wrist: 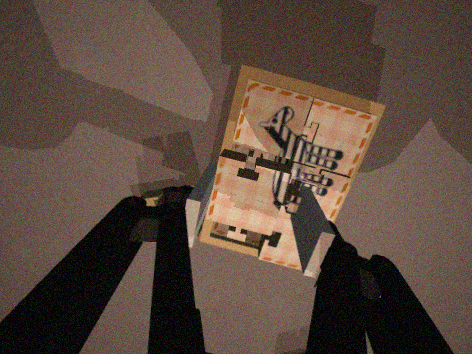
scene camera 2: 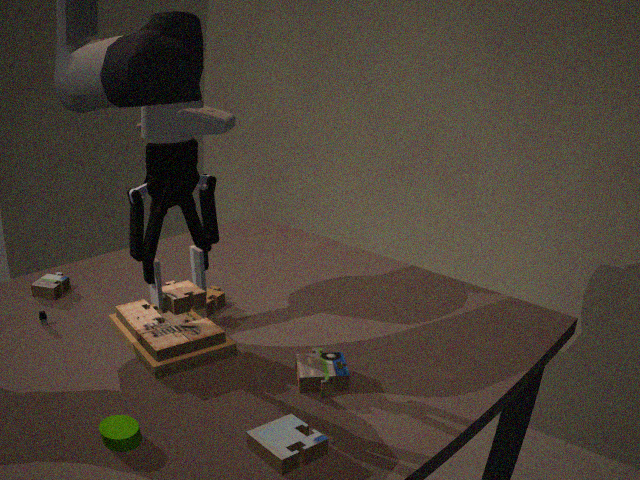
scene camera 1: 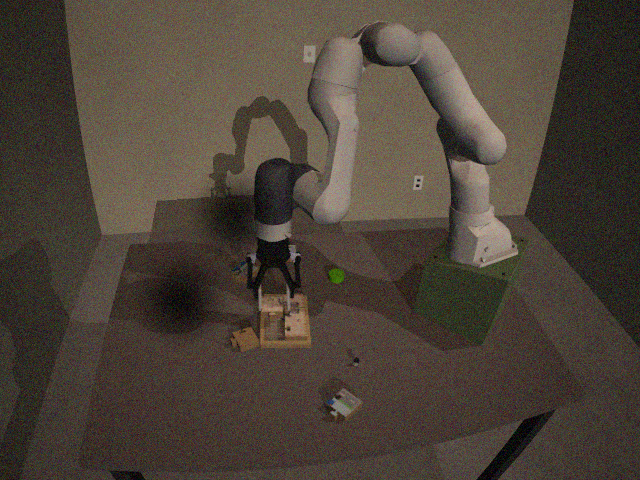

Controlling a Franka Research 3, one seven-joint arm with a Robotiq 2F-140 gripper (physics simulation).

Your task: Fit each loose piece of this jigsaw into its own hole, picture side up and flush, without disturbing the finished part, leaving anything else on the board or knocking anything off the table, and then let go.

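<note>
My gripper [scene camera 1: 273,301] [scene camera 2: 178,297] [wrist: 255,191] is shut on a plaid jigsaw piece [scene camera 2: 185,295] [wrist: 242,192], picture side up. The piece is above the wooden board [scene camera 1: 285,343] [scene camera 2: 196,360] [wrist: 280,81], over its open left part in the wrist view, and looks raised above the finished part [scene camera 2: 180,338] [wrist: 345,130] with the striped animal. An open recess [scene camera 1: 272,328] shows in the board in the first scene view. A loose piece with plain wood up [scene camera 1: 245,339] [scene camera 2: 216,297] lies close beside the board; my finger mostly hides it in the wrist view.
Pieces with another picture lie apart: a road piece [scene camera 1: 345,403] [scene camera 2: 50,285], a wheel piece [scene camera 2: 323,369] and a pale blue piece [scene camera 2: 285,439]. A green disc [scene camera 1: 336,275] [scene camera 2: 119,431] and a small dark object [scene camera 1: 355,361] [scene camera 2: 42,316] also stand on the table.
</note>
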